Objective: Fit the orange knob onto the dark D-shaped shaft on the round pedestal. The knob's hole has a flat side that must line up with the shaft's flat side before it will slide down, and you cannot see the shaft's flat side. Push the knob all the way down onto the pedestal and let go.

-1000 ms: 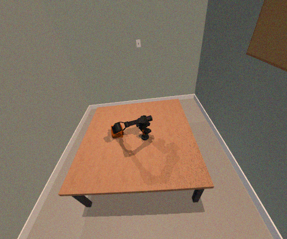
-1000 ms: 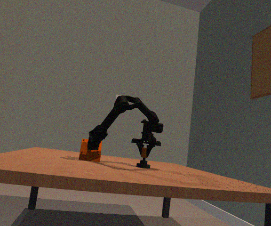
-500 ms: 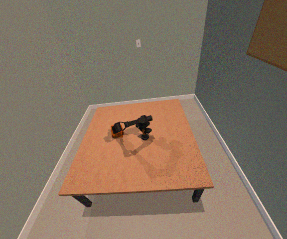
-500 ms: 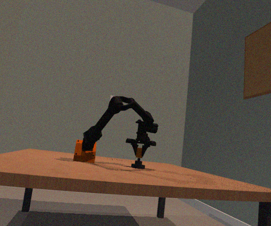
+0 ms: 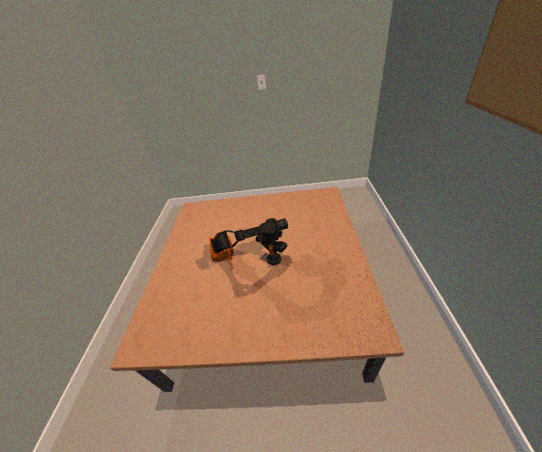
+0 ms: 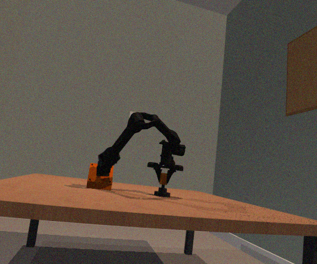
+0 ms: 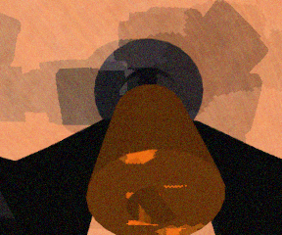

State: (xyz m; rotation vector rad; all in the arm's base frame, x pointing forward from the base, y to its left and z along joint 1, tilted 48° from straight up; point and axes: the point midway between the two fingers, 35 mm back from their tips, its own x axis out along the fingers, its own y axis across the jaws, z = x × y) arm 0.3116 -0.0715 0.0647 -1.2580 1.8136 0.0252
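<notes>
Now: the orange knob 20 mm above my gripper tip. The rest, counted from my gripper tip: pedestal (40 mm below).
</notes>
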